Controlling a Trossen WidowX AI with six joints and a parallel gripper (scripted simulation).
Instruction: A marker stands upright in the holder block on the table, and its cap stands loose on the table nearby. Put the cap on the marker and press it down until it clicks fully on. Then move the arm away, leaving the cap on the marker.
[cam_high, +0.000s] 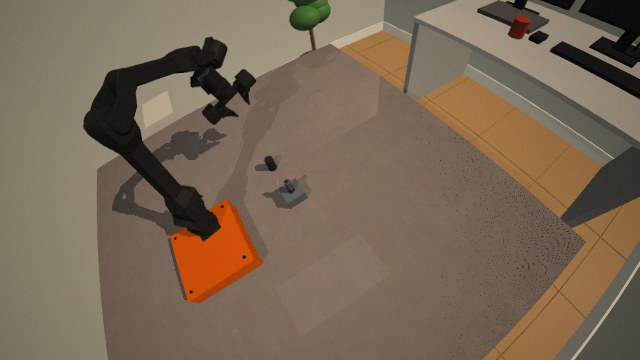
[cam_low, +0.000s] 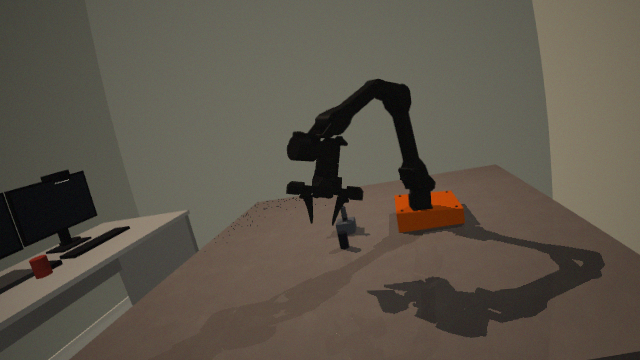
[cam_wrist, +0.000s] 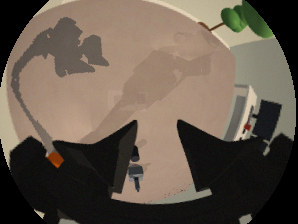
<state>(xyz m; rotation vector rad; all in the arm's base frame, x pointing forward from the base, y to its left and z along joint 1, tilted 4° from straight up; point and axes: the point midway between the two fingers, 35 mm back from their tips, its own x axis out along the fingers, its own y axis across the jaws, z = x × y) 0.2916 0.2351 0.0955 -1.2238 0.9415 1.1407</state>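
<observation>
Now: the grey holder block 40 mm behind my gripper tip, 300 mm to the right of it and 120 mm below it.
</observation>
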